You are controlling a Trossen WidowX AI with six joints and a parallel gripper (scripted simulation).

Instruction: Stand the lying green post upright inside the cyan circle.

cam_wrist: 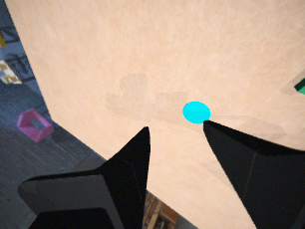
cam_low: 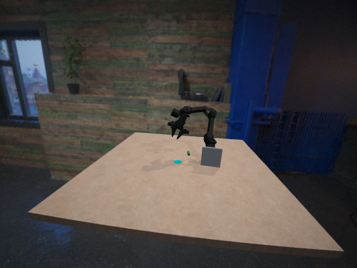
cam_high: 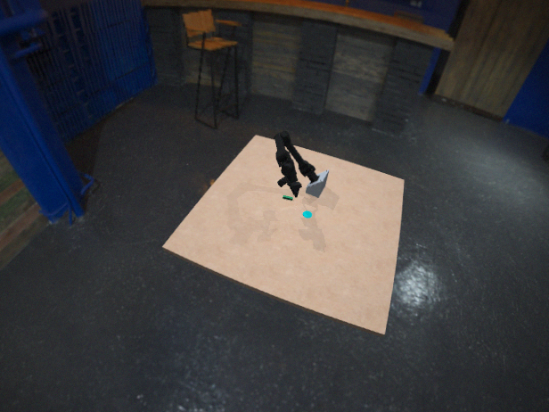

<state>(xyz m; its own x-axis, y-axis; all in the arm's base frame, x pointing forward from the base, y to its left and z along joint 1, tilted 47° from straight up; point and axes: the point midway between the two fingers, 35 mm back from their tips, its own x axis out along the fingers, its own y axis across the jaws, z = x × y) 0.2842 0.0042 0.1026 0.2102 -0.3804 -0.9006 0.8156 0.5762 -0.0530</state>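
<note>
Now: the green post 12 cm behind my gripper tip, 7 cm to the right of it and 15 cm below it. Round my gripper tip: cyan circle 4 cm behind, 9 cm to the left, 16 cm below.
</note>
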